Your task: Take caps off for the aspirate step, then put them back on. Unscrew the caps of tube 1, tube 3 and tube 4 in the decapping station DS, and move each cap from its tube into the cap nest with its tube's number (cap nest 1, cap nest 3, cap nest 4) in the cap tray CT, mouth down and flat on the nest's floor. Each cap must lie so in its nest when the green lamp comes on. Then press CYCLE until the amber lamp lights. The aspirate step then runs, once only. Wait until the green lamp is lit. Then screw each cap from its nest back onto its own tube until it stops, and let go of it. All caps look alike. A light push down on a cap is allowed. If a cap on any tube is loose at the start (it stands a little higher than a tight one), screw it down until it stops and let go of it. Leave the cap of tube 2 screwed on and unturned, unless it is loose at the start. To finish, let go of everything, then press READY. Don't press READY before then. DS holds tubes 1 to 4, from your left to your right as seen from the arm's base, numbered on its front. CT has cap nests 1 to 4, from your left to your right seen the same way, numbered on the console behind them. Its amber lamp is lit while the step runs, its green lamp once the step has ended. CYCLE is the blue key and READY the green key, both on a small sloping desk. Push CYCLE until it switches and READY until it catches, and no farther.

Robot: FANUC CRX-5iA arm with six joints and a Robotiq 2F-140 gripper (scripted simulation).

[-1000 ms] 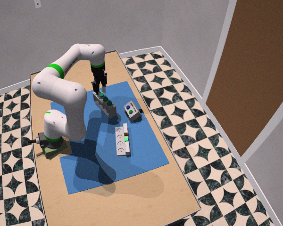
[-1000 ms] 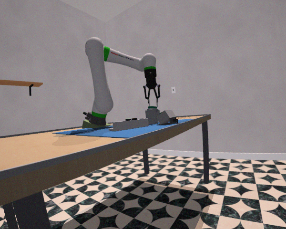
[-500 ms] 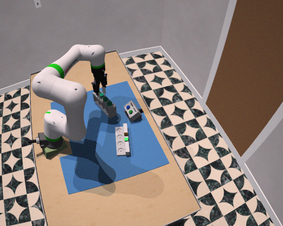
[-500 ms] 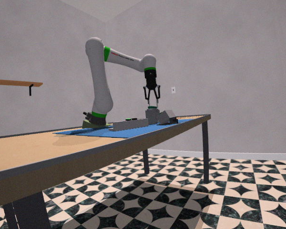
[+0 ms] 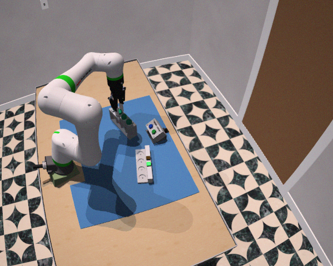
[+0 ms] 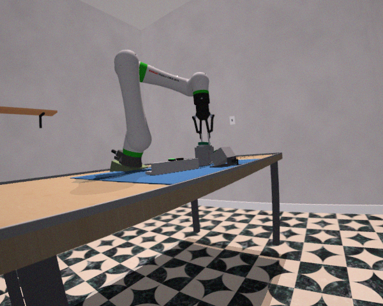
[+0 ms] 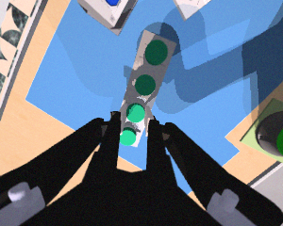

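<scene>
Right now my hand is 150 mm short of the green ready key, 190 mm to the left of it and 70 mm above it. The rest, counted from my hand: sloping key desk (170 mm ahead, 170 mm to the right, 90 mm below); then blue cycle key (150 mm ahead, 140 mm to the right, 70 mm below).
</scene>
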